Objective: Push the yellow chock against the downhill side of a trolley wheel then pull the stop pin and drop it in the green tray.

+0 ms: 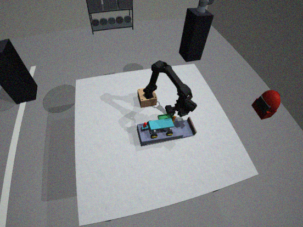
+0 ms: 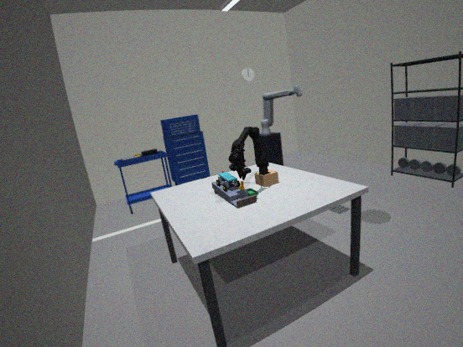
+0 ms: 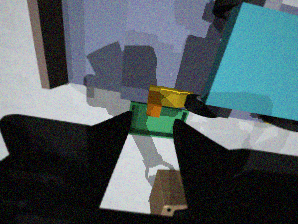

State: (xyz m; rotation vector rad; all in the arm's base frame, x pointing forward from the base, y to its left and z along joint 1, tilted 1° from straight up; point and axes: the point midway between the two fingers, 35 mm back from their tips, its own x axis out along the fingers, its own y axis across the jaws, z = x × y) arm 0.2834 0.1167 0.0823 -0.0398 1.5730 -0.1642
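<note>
Now: gripper tip 250 mm to the left of the red-headed stop pin, 20 mm short of it and 10 mm above it. From my gripper tip the other things lie so: yellow chock (60 mm below, 30 mm to the right); then teal trolley (140 mm to the right, 50 mm ahead, 30 mm below); then grey ramp (130 mm to the right, 90 mm below, 50 mm ahead).
</note>
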